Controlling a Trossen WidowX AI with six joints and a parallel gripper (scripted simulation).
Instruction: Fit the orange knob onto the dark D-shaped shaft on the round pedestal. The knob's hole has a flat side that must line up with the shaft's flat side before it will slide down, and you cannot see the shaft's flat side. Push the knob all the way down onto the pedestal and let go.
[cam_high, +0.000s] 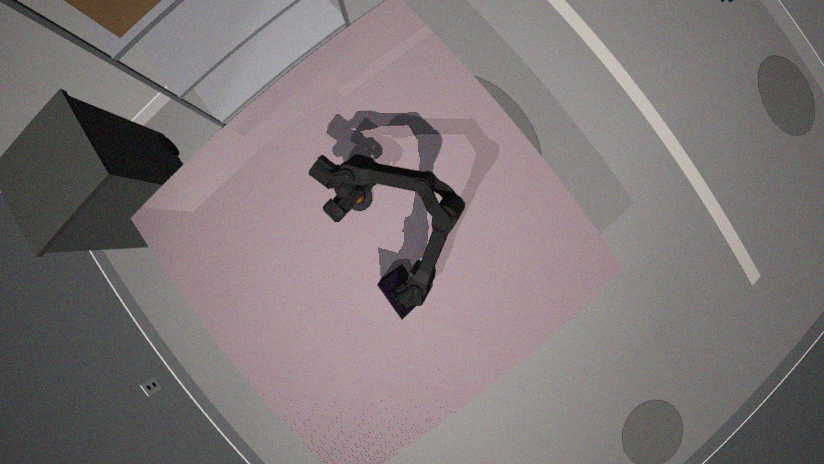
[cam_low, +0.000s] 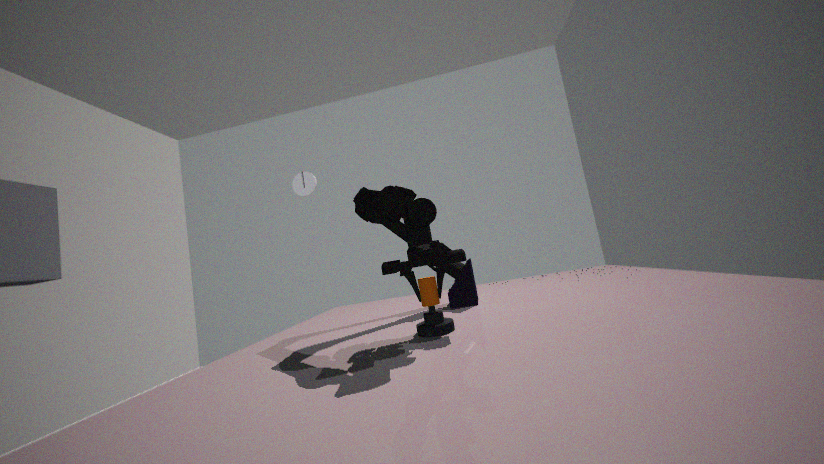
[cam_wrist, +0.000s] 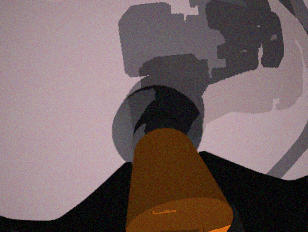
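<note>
Right now the orange knob is 2 cm above my gripper tip. Also, from my gripper tip: round pedestal 4 cm below.
</note>
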